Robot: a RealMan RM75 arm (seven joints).
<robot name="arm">
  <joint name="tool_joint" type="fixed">
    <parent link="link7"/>
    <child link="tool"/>
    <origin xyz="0 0 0" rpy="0 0 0"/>
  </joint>
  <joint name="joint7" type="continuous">
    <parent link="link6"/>
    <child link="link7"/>
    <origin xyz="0 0 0.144" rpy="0 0 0"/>
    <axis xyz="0 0 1"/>
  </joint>
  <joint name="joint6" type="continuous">
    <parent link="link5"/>
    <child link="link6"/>
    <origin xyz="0 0 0" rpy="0 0 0"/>
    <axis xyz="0 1 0"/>
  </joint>
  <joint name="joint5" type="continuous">
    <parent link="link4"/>
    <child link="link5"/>
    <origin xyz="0 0 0.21" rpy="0 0 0"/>
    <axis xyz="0 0 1"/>
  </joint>
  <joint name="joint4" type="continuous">
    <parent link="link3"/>
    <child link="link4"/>
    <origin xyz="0 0 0" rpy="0 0 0"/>
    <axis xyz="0 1 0"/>
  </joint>
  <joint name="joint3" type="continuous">
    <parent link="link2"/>
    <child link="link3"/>
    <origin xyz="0 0 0.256" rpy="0 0 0"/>
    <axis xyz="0 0 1"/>
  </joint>
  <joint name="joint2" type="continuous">
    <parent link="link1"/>
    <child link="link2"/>
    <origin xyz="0 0 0" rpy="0 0 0"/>
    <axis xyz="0 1 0"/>
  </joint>
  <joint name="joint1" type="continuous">
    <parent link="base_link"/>
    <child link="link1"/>
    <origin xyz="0 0 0.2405" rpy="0 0 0"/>
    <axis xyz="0 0 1"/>
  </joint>
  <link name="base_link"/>
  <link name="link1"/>
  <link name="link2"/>
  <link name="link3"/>
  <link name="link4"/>
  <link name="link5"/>
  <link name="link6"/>
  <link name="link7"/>
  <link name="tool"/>
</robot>
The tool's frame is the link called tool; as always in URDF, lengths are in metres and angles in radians. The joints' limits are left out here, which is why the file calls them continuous.
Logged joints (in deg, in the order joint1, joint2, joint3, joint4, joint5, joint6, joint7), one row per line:
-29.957 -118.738 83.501 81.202 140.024 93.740 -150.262
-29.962 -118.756 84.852 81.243 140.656 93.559 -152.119
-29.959 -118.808 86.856 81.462 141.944 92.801 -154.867
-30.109 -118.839 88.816 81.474 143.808 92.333 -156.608
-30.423 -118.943 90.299 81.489 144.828 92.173 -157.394
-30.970 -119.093 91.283 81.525 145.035 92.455 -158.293
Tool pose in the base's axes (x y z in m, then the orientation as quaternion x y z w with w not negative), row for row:
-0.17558 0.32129 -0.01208 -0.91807 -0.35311 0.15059 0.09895
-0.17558 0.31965 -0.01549 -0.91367 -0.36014 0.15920 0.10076
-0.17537 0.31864 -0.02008 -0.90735 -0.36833 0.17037 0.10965
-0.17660 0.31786 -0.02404 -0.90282 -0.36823 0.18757 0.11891
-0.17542 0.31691 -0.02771 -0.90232 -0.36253 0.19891 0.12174
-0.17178 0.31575 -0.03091 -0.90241 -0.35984 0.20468 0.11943
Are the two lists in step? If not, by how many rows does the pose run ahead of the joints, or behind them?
They are in step.
